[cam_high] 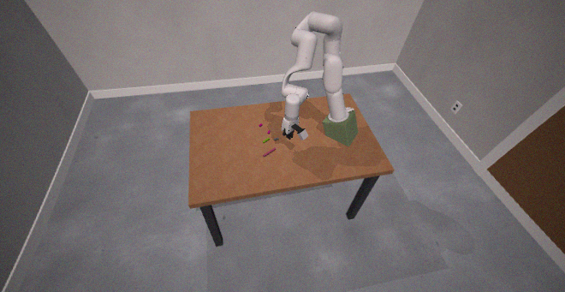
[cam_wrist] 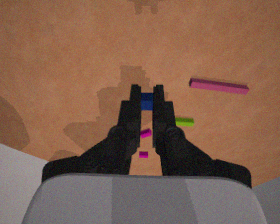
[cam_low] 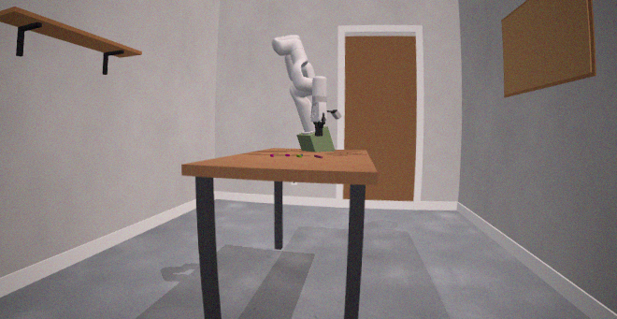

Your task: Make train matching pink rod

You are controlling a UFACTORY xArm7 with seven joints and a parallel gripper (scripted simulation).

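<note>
Now: the grey rod 60 mm ahead of my hand, 80 mm to the right of it and 120 mm below it. From my hand the other things lie so: lime rod (120 mm ahead, 80 mm to the right, 120 mm below); pink rod (120 mm ahead, 20 mm to the left, 120 mm below); blue rod (20 mm below).
</note>
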